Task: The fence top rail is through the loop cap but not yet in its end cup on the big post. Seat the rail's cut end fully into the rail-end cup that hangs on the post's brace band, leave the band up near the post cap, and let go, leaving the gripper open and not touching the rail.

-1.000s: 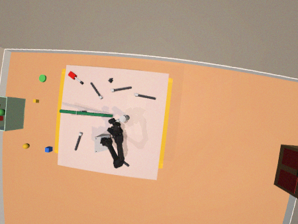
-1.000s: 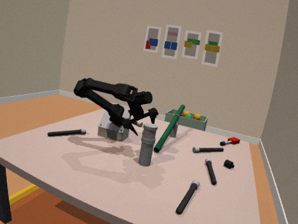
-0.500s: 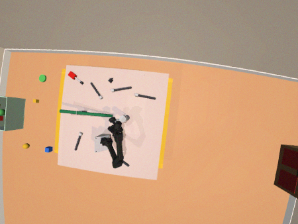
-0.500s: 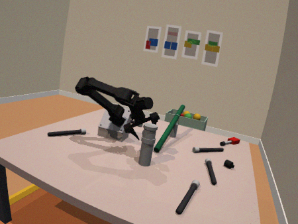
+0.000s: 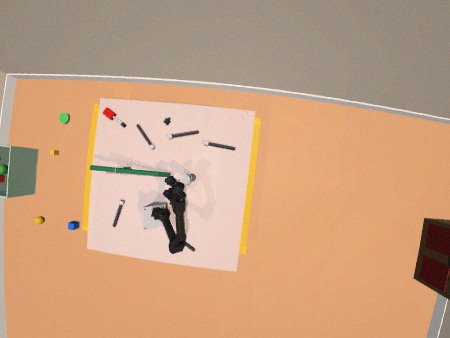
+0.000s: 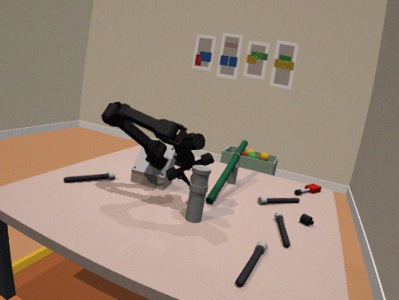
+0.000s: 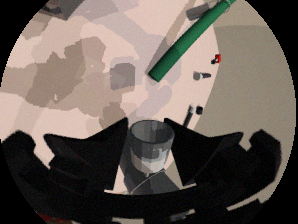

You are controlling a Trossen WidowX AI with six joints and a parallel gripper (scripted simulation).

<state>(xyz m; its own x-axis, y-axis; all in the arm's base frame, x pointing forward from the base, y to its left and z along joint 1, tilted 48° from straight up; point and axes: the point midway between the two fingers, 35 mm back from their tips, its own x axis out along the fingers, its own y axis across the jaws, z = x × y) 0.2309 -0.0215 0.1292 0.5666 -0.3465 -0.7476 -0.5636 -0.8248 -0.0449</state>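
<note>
The pale cup lies 30 mm to the right of my gripper tip and 30 mm above it. Also, from my gripper tip: small grey post 440 mm to the left, 10 mm behind; then black cap 440 mm ahead, 200 mm to the left, 80 mm below.
</note>
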